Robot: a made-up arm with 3 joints. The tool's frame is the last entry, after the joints. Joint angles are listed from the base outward. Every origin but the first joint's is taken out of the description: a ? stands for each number. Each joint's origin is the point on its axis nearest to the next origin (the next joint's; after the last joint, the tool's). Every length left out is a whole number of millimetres.
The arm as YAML. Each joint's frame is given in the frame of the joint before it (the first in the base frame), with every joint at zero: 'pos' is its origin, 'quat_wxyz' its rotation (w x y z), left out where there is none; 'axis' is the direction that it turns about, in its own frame. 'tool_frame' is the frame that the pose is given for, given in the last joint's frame.
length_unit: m
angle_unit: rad
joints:
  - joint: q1
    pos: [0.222, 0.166, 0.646]
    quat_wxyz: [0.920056, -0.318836, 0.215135, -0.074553]
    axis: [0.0, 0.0, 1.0]
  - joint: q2
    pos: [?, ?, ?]
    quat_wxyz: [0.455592, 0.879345, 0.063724, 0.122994]
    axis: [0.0, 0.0, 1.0]
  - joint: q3
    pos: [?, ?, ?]
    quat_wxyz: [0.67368, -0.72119, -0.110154, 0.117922]
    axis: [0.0, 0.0, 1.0]
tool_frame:
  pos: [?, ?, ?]
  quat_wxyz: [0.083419, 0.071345, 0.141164, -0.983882]
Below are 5 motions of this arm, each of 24 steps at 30 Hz.
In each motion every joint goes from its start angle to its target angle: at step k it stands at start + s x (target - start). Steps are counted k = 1, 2, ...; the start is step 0. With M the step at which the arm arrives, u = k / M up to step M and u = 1 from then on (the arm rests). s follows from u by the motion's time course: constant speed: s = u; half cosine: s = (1 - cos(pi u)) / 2; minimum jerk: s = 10 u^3 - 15 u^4 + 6 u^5.
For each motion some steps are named. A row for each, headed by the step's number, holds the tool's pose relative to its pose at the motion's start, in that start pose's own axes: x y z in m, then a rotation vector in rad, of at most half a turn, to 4 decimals.
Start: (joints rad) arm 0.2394 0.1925 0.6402
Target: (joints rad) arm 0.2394 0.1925 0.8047
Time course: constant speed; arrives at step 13
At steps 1, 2, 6, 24:
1: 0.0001 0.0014 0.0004 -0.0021 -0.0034 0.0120
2: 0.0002 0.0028 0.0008 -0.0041 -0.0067 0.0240
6: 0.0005 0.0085 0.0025 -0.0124 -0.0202 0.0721
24: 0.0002 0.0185 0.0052 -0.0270 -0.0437 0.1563

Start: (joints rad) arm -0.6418 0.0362 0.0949
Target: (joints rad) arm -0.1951 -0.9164 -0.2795
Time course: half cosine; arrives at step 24
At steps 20, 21, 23, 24:
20: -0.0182 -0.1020 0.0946 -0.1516 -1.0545 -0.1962
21: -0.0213 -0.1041 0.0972 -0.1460 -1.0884 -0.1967
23: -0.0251 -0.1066 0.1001 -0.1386 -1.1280 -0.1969
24: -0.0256 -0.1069 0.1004 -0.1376 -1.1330 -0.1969

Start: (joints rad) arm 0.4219 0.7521 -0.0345
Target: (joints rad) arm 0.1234 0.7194 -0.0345
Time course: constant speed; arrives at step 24
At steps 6, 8, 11, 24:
6: -0.0089 0.0191 0.0120 0.0655 0.0256 -0.0035
8: -0.0117 0.0253 0.0164 0.0873 0.0342 -0.0047
11: -0.0159 0.0343 0.0232 0.1200 0.0471 -0.0067
24: -0.0325 0.0705 0.0566 0.2614 0.1035 -0.0167

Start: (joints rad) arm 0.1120 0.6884 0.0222
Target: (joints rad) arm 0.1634 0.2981 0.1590
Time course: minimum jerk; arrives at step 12
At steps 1, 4, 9, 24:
1: 0.0002 -0.0001 0.0003 -0.0007 -0.0022 0.0002
4: 0.0075 -0.0038 0.0122 -0.0317 -0.0898 0.0093
9: 0.0226 -0.0133 0.0549 -0.1505 -0.3790 0.0419
24: 0.0236 -0.0143 0.0615 -0.1704 -0.4220 0.0469

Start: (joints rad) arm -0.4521 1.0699 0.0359
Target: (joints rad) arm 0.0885 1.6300 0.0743
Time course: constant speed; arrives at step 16
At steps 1, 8, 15, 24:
1: 0.0020 -0.0092 -0.0089 -0.0240 0.0217 0.0024
8: 0.0134 -0.0841 -0.0610 -0.1838 0.1791 -0.0068
15: 0.0185 -0.1726 -0.0918 -0.3245 0.3408 -0.0608
24: 0.0187 -0.1859 -0.0943 -0.3426 0.3638 -0.0721

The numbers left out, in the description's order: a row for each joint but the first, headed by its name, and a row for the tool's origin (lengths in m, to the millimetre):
q2: 0.294 -0.041 0.0
q3: 0.006 -0.112 0.0
tool: -0.117 -0.006 0.0

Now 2 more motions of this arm.
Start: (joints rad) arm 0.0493 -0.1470 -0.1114
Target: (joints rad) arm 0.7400 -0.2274 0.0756
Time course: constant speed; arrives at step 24
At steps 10, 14, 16, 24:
10: 0.0059 -0.0258 -0.0278 -0.1497 -0.2426 0.2373
14: 0.0099 -0.0365 -0.0379 -0.2116 -0.3379 0.3330
16: 0.0122 -0.0419 -0.0427 -0.2429 -0.3852 0.3810
24: 0.0239 -0.0637 -0.0603 -0.3712 -0.5723 0.5733

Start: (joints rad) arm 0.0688 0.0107 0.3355
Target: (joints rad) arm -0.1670 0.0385 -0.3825
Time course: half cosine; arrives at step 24
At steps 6, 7, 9, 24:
6: 0.0004 -0.0078 0.0017 0.0437 0.0466 -0.1177
7: 0.0002 -0.0104 0.0021 0.0581 0.0627 -0.1572
9: -0.0011 -0.0159 0.0029 0.0907 0.1008 -0.2476
24: -0.0274 -0.0375 0.0061 0.2701 0.3627 -0.7931

